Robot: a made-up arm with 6 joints. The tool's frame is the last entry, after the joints. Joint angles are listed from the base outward. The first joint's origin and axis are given. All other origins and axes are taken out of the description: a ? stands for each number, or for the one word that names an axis. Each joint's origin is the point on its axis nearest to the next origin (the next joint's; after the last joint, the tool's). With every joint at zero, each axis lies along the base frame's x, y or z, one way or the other. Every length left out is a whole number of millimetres.
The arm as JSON. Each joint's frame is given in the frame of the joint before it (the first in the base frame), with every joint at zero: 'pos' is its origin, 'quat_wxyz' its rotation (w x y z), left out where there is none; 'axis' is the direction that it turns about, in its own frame. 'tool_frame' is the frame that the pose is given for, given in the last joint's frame.
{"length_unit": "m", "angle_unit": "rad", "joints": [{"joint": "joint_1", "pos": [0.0, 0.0, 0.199], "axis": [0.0, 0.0, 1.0]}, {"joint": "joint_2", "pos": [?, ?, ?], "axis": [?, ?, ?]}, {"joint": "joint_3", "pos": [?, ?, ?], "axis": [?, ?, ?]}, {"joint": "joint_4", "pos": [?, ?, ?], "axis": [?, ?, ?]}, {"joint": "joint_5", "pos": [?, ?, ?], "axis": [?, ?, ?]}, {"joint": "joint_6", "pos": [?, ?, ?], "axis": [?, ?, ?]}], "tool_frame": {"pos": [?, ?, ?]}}
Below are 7 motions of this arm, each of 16 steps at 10 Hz.
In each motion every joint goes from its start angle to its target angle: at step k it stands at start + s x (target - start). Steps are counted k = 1, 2, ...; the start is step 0. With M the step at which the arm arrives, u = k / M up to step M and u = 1 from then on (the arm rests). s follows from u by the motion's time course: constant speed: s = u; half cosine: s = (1 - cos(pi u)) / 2; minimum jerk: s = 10 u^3 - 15 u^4 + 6 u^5.
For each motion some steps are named. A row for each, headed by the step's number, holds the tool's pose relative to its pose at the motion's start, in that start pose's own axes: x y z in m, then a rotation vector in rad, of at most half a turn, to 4 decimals.
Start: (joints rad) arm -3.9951 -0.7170 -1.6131 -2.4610 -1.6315 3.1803
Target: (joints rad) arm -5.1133 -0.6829 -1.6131 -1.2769 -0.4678 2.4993
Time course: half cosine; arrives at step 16
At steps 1, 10, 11, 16:
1: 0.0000 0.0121 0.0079 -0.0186 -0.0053 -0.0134
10: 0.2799 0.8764 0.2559 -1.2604 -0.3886 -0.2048
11: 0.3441 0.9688 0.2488 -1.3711 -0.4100 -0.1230
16: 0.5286 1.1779 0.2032 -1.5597 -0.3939 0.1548

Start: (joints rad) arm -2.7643 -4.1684 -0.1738 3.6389 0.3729 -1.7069
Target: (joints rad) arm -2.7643 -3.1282 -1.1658 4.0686 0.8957 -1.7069
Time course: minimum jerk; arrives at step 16
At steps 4, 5, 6, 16:
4: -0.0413 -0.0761 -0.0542 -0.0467 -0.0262 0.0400
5: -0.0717 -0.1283 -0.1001 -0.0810 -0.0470 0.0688
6: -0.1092 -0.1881 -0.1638 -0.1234 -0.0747 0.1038
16: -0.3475 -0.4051 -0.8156 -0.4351 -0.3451 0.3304

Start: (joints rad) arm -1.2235 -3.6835 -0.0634 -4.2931 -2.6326 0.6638
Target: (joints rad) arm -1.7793 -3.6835 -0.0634 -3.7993 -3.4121 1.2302
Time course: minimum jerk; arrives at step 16
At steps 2, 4, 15, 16:
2: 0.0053 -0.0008 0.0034 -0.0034 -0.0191 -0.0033
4: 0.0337 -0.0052 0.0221 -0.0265 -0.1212 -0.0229
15: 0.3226 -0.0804 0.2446 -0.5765 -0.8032 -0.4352
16: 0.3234 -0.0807 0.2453 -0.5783 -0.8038 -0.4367

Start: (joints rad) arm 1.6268 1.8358 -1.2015 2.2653 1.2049 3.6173
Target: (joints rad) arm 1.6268 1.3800 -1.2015 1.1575 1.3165 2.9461
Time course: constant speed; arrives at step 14
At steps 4, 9, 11, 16:
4: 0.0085 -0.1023 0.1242 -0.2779 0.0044 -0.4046
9: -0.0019 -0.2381 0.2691 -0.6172 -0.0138 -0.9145
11: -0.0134 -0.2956 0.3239 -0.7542 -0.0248 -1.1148
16: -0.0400 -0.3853 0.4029 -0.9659 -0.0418 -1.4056

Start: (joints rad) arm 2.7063 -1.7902 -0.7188 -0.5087 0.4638 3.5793
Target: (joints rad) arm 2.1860 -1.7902 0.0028 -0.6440 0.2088 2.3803
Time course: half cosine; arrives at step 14
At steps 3, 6, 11, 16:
3: -0.0586 -0.0908 -0.0004 0.0620 -0.0491 -0.1343
6: -0.2026 -0.3345 -0.0492 0.2617 -0.1262 -0.4840
11: -0.4172 -0.7610 -0.3097 0.7183 -0.0423 -1.1034
16: -0.4538 -0.8430 -0.3934 0.8244 0.0204 -1.2307

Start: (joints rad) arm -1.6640 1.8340 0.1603 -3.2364 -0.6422 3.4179
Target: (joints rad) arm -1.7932 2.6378 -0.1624 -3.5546 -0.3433 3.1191
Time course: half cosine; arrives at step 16
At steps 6, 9, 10, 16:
6: 0.2680 -0.1095 0.2105 0.0676 0.0456 -0.1499
9: 0.5570 -0.2058 0.3476 0.1060 0.0989 -0.2979
10: 0.6568 -0.2345 0.3787 0.1128 0.1177 -0.3469
16: 0.9979 -0.3153 0.4324 0.1148 0.1829 -0.5097

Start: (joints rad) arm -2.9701 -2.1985 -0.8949 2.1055 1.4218 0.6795
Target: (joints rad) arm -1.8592 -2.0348 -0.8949 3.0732 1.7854 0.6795
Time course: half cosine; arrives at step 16
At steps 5, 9, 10, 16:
5: 0.0481 0.0532 -0.1994 0.0548 0.0150 0.0156
9: 0.2192 0.2298 -0.4889 0.1321 0.0300 0.0131
10: 0.2788 0.2879 -0.5450 0.1505 0.0331 0.0056
16: 0.5147 0.5029 -0.6639 0.2169 0.0465 -0.0391

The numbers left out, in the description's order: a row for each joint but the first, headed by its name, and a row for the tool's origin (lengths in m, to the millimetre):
joint_2: xyz 0.0 0.049 0.0, axis 0.0 1.0 0.0
joint_3: xyz 0.0 0.0 0.939, axis 0.0 1.0 0.0
joint_4: xyz 0.0 0.0 0.78, axis 0.0 0.0 1.0
joint_5: xyz 0.0 0.0 0.0, axis 0.0 1.0 0.0
joint_6: xyz 0.0 0.0 0.115, axis 0.0 0.0 1.0
tool: xyz 0.0 0.0 0.0

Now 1 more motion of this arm.
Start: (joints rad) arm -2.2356 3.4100 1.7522 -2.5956 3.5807 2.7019
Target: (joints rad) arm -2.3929 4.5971 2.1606 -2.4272 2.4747 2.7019
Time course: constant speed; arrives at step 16
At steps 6, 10, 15, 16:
6: -0.3032 -0.3156 -0.1200 -0.6650 0.7224 0.0478
10: -0.4835 -0.5512 -0.0909 -1.1481 1.1520 0.0373
15: -0.6419 -0.8426 0.0660 -1.8148 1.5859 -0.0491
16: -0.6609 -0.8965 0.1116 -1.9581 1.6524 -0.0800

